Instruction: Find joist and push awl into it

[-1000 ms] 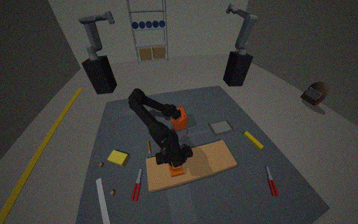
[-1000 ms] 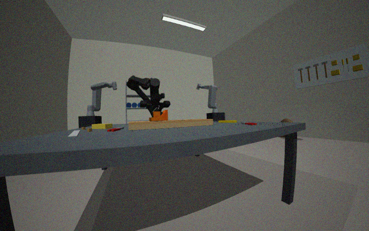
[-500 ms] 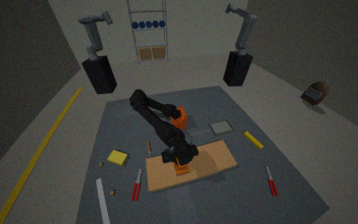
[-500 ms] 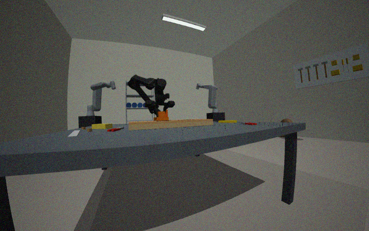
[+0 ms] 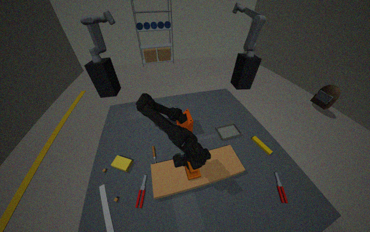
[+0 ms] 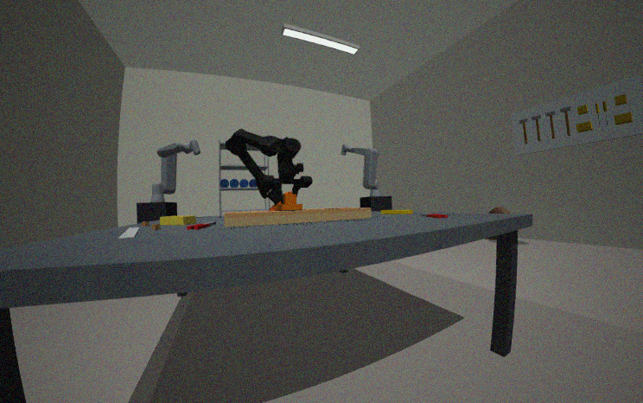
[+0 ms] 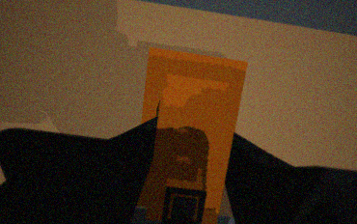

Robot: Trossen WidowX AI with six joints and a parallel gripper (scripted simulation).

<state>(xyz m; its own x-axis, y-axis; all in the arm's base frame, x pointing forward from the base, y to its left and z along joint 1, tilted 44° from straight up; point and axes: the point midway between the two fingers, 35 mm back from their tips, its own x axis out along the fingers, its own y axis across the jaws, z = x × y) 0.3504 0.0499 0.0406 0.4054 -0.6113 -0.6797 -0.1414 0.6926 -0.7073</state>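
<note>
Right now my gripper tip is 40 mm past the indicator window, 10 mm to the left of it and 30 mm below it. From my gripper tip the other things lie so: orange stud finder: 20 mm behind, 20 mm above; awl: 120 mm behind, 220 mm to the right, 60 mm below; grey tray: 260 mm behind, 330 mm to the left, 50 mm below.
</note>
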